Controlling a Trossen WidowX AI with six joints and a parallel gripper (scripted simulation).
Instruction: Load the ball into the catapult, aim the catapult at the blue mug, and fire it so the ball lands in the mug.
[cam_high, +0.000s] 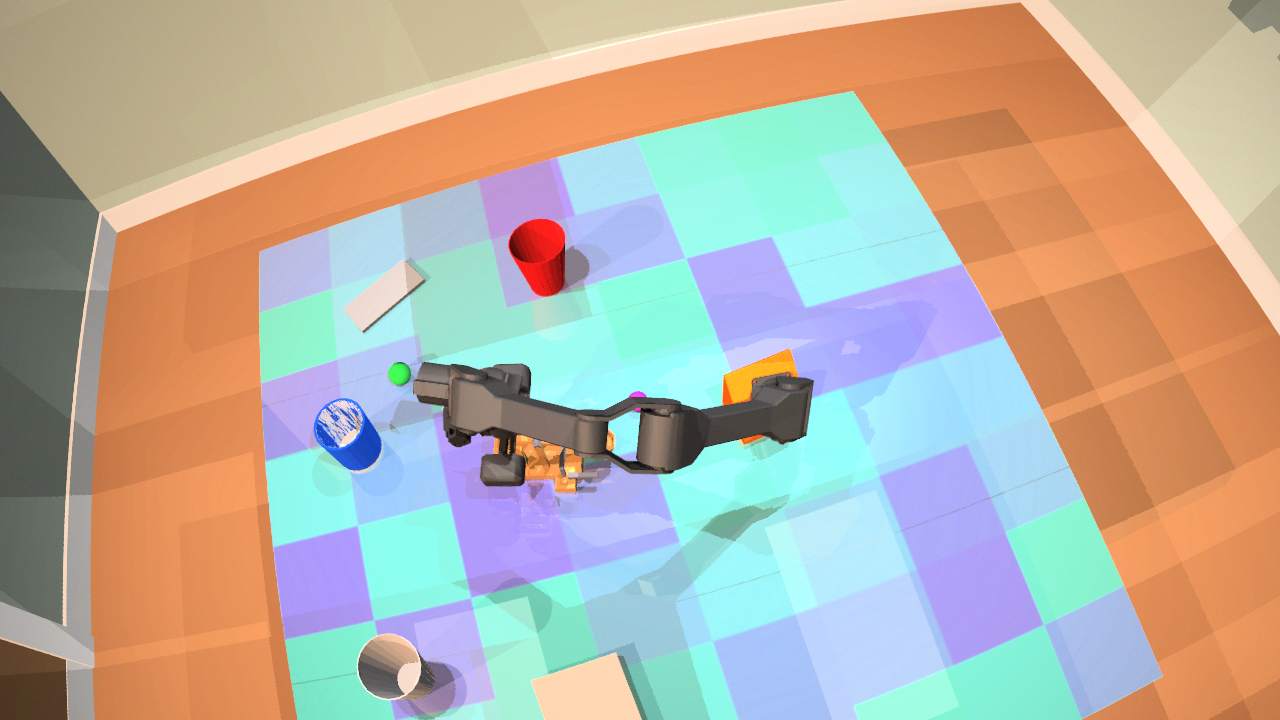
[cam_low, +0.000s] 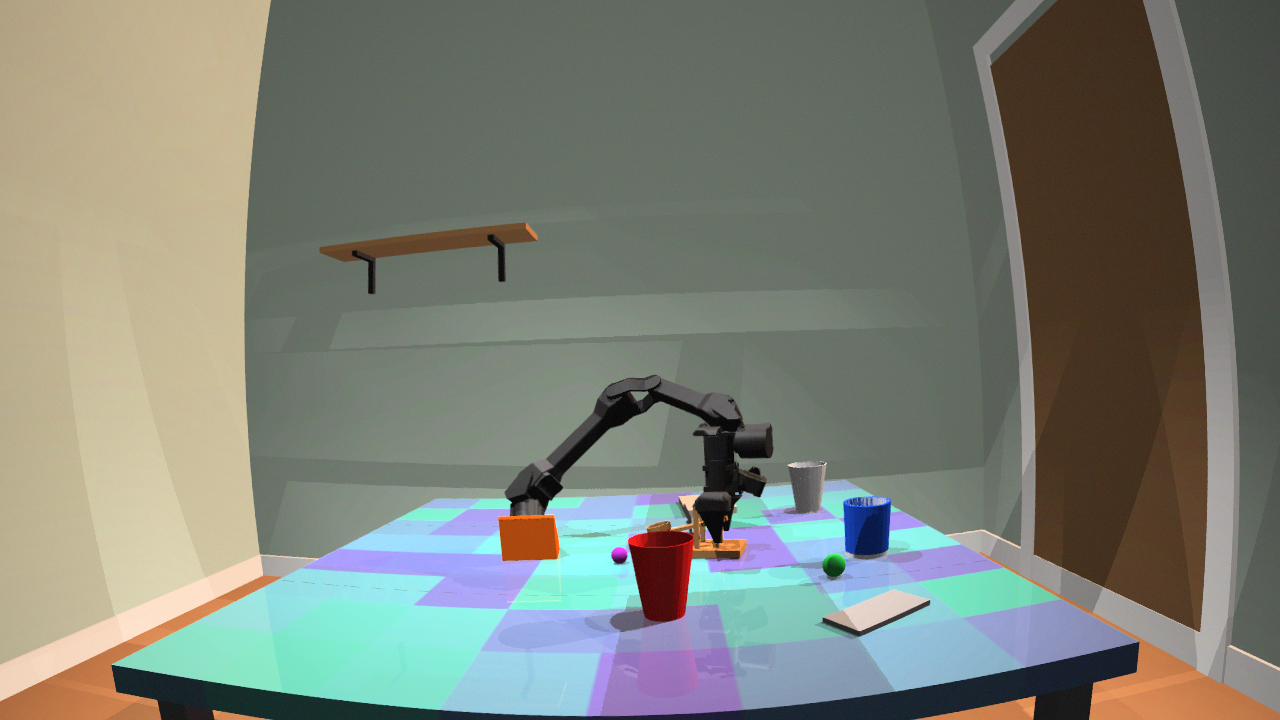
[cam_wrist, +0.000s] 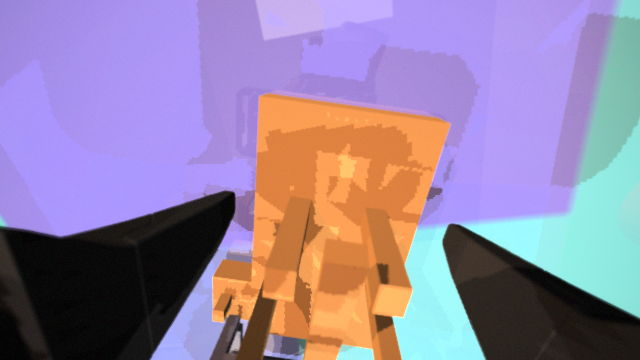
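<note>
My gripper tip is 20 cm past the magenta ball, 4 cm to the left of it and 2 cm above it. Round my gripper tip: blue mug (27 cm ahead, 8 cm to the right, 1 cm below); then green ball (18 cm ahead, 19 cm to the right, 1 cm below); then catapult (6 cm behind, 4 cm to the left, 2 cm above).
</note>
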